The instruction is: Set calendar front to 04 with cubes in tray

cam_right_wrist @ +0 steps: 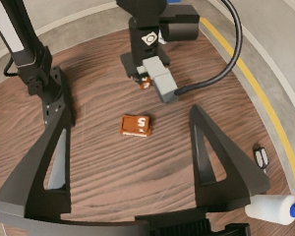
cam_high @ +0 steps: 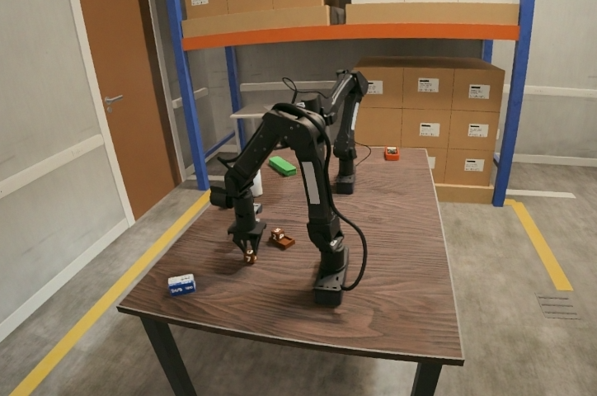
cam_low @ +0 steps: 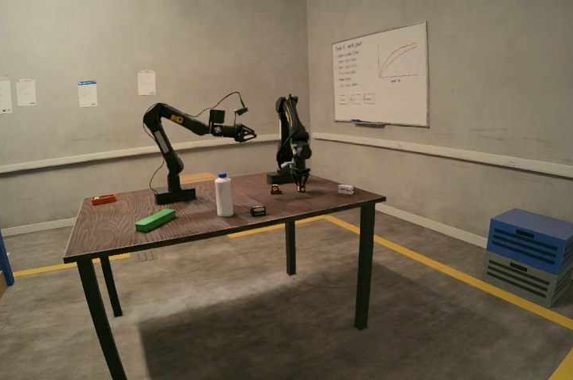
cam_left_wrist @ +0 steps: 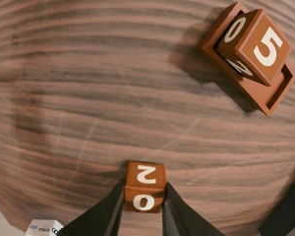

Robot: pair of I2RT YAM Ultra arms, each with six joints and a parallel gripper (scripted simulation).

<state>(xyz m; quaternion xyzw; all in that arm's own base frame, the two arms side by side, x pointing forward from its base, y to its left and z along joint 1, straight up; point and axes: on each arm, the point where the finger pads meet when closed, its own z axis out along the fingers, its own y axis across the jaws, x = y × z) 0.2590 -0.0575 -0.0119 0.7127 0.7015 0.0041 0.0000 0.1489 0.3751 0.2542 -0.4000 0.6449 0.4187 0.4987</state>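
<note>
Right now the brown calendar tray is 10 cm to the right of my left hand, 7 cm behind it and 2 cm below it. The rest, counted from my left hand: black item: 35 cm to the right, 20 cm ahead, 1 cm below.
</note>
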